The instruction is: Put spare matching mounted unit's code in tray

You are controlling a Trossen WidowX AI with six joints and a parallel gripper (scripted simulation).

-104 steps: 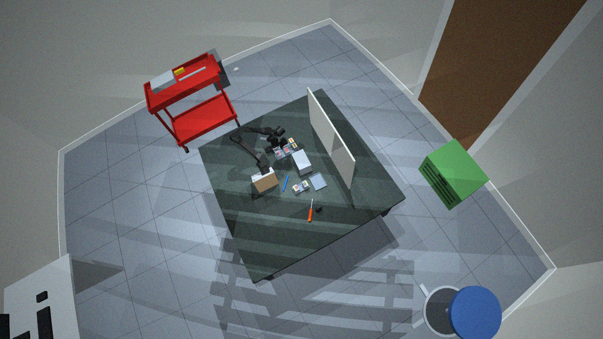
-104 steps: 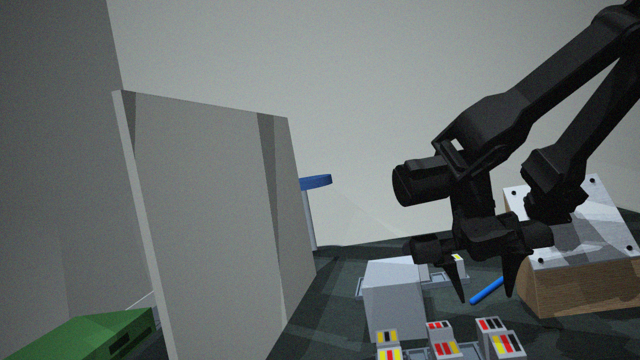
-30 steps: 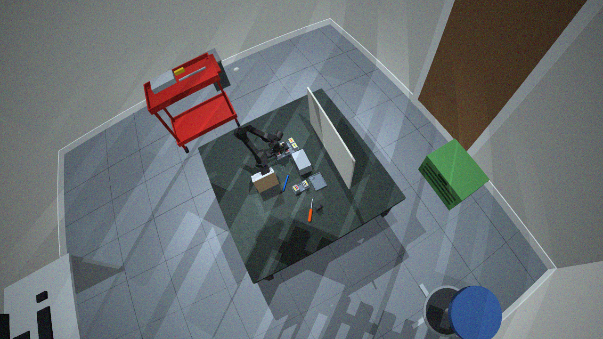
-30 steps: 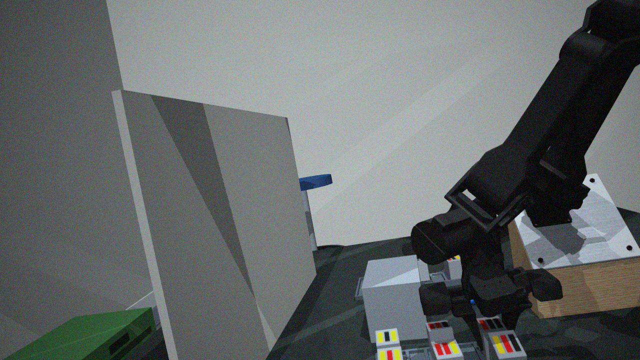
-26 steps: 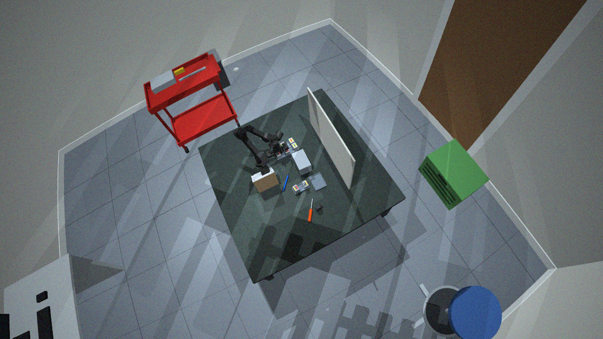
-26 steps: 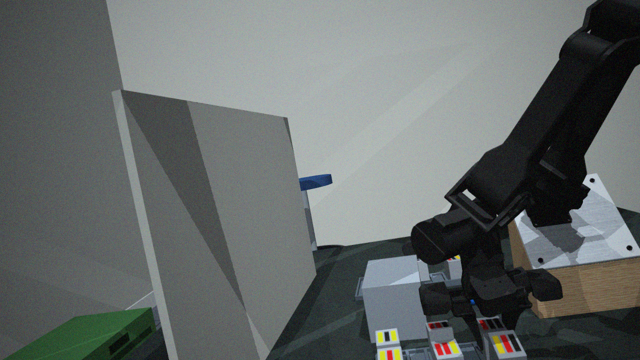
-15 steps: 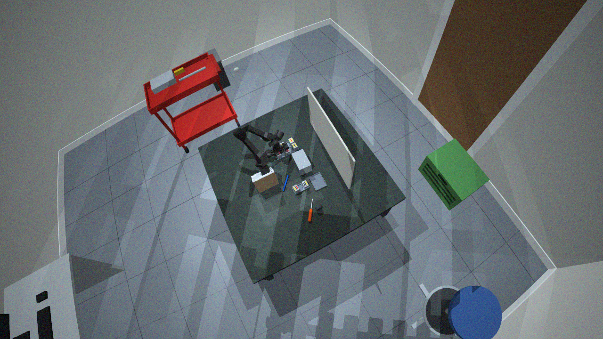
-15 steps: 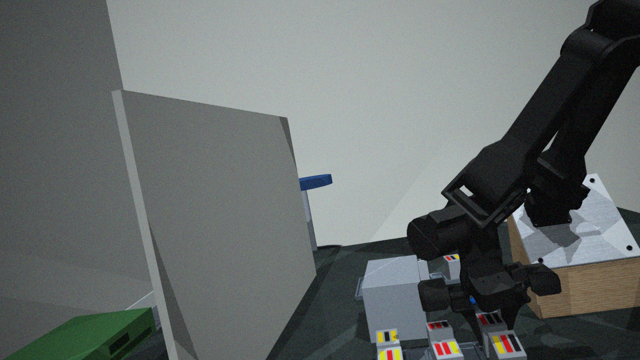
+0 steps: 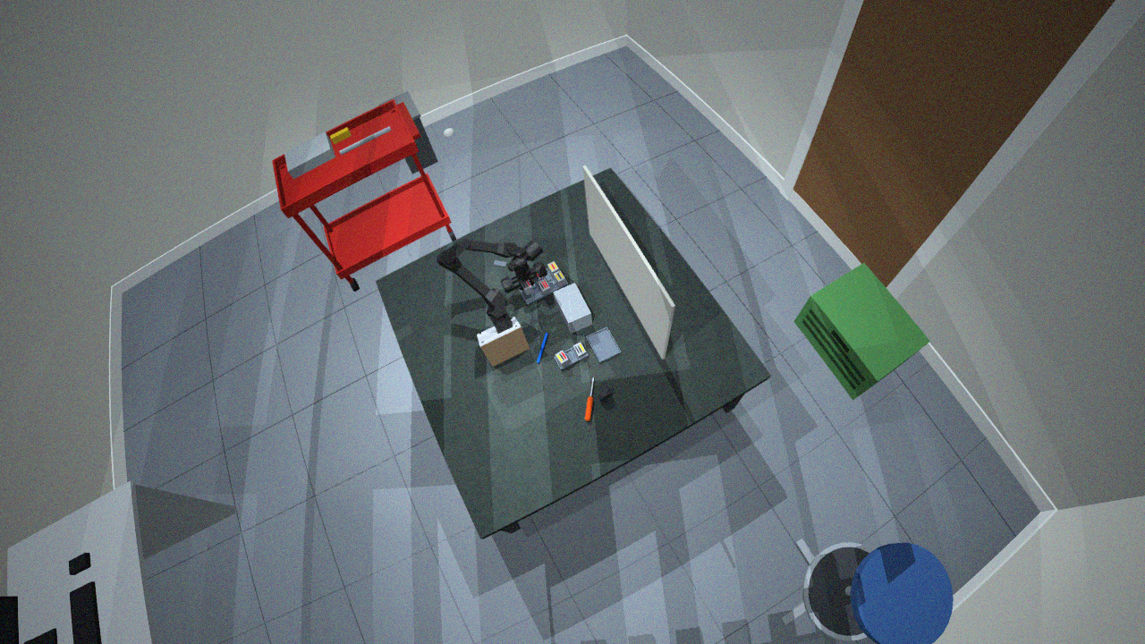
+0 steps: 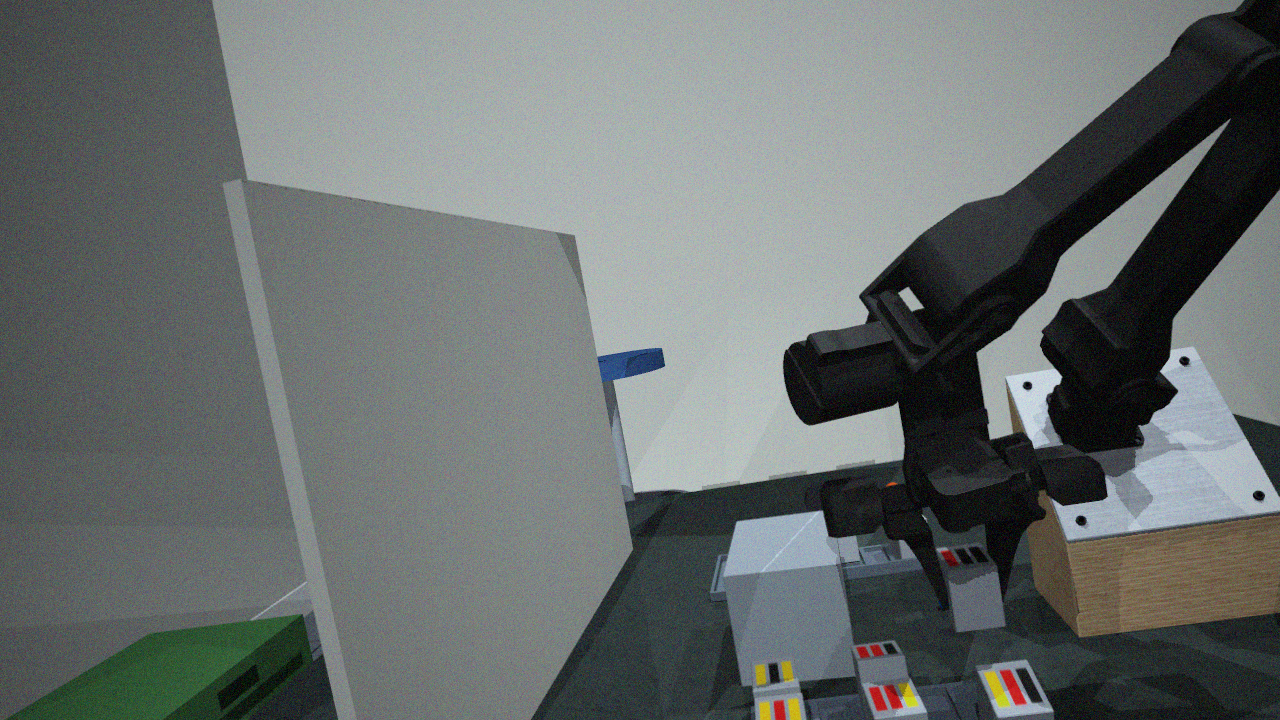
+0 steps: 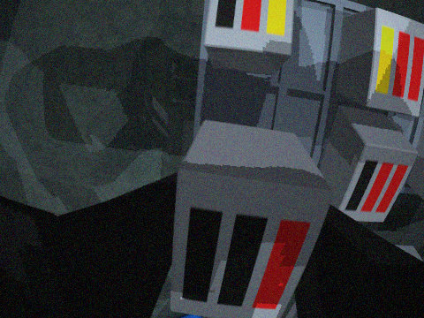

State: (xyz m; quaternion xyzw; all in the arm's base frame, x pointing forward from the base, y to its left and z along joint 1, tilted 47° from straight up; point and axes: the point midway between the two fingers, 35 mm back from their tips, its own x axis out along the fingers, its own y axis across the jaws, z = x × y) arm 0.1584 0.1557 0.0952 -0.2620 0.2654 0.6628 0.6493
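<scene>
Right now my gripper tip is 35 cm to the left of the flat grey tray, 18 cm short of it and 8 cm above it. Also, from my gripper tip: grey spare (2 cm above); then grey mounted unit (15 cm to the right, 13 cm ahead, 3 cm below); then blue pen (24 cm to the right, 8 cm below, 5 cm behind).
</scene>
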